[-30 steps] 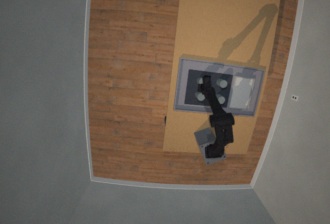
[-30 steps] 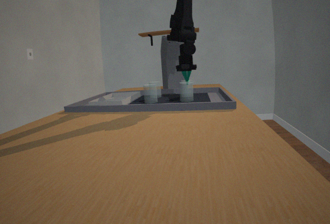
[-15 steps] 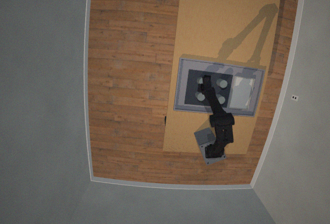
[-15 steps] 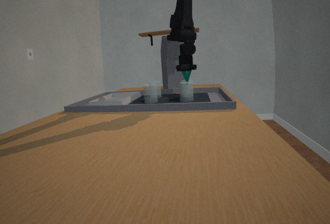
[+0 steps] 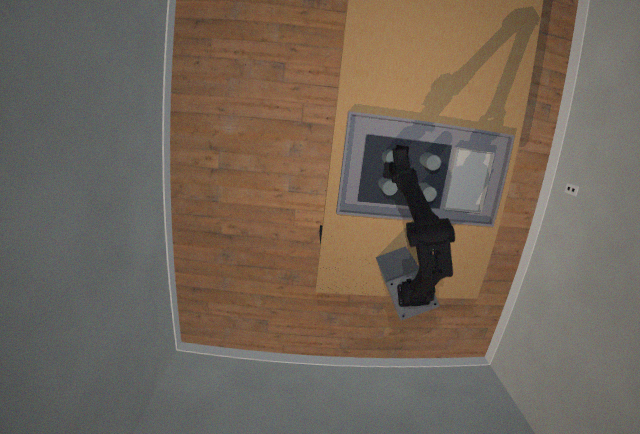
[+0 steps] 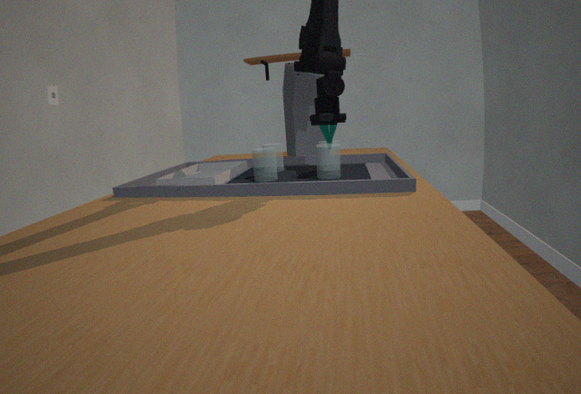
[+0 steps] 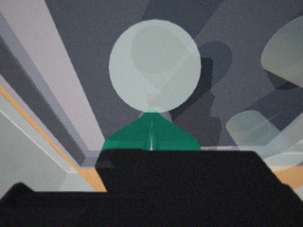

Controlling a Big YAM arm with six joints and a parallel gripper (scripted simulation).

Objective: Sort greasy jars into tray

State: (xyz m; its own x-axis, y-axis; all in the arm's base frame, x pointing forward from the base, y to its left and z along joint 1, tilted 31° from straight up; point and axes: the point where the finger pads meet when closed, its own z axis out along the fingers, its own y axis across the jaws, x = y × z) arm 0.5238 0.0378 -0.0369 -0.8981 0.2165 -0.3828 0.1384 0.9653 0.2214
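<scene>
My gripper is now 4 cm past the rimmed steel table top, 20 cm to the left of it and 9 cm above it. The rest, counted from my hand: pale tray: 9 cm behind, 40 cm to the right, 8 cm below; dark drying mat: 4 cm behind, 9 cm to the right, 8 cm below.
</scene>
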